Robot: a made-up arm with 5 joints.
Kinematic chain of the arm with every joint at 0, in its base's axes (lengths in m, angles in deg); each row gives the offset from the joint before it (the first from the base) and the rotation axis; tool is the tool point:
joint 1: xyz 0 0 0.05 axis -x
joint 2: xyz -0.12 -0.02 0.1 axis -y
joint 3: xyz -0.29 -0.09 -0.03 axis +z
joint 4: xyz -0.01 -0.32 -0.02 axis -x
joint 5: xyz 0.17 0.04 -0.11 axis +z
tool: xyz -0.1 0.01 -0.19
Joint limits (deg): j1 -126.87..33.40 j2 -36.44..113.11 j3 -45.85..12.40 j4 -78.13..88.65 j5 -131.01..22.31
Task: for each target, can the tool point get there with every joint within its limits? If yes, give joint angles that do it. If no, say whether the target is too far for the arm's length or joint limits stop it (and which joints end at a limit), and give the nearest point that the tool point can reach.
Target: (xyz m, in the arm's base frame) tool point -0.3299 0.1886 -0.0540
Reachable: yes | joints -114.35 7.22 -6.86 -50.73 -0.35
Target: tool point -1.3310 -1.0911 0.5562
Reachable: no: too far | nearest point -0.7595 -0.6393 0.3466 | short by 0.758 m
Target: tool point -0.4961 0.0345 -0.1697
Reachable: yes | joints -94.56 -23.17 -37.80 -37.04 -3.67
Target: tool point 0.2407 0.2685 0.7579
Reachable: no: joint limits stop it (at a limit: joint 1, joint 2, joint 3, joint 5) | nearest point 0.2165 -0.1295 0.4179 | short by 0.524 m
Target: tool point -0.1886 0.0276 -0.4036
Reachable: yes | joints -49.05 25.22 -15.75 -0.43 -51.88
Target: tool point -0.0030 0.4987 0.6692
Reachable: no: joint limits stop it (at a limit: joint 1, joint 3) | nearest point -0.0537 0.4830 0.0614 | short by 0.610 m
